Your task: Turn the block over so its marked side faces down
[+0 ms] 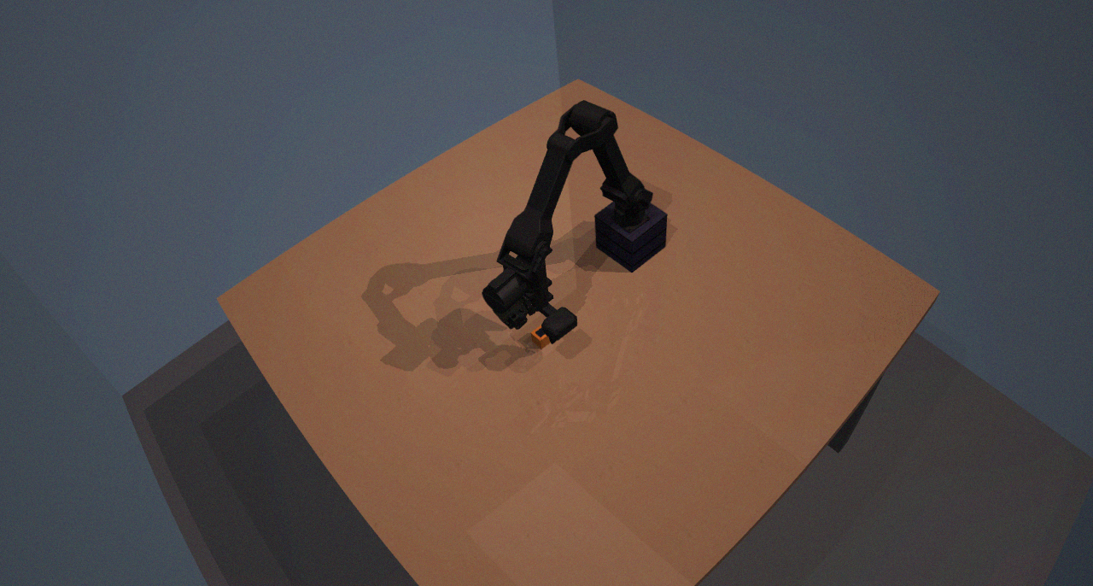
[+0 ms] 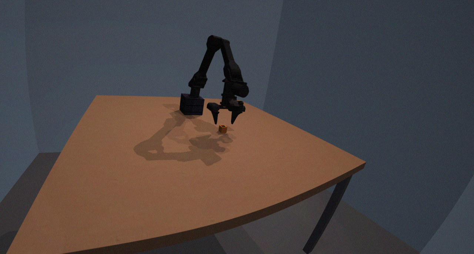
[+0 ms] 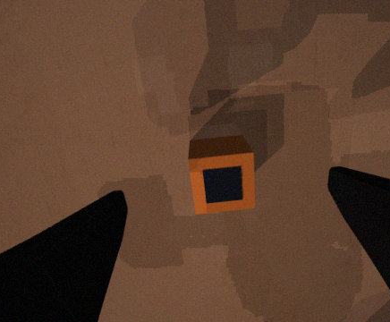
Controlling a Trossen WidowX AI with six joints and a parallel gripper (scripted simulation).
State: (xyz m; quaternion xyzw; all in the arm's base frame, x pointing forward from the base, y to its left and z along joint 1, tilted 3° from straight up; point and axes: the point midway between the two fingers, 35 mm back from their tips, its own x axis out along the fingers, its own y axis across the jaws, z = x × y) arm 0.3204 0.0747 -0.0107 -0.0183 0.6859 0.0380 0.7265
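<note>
The orange block lies 20 mm below my gripper tip.
</note>
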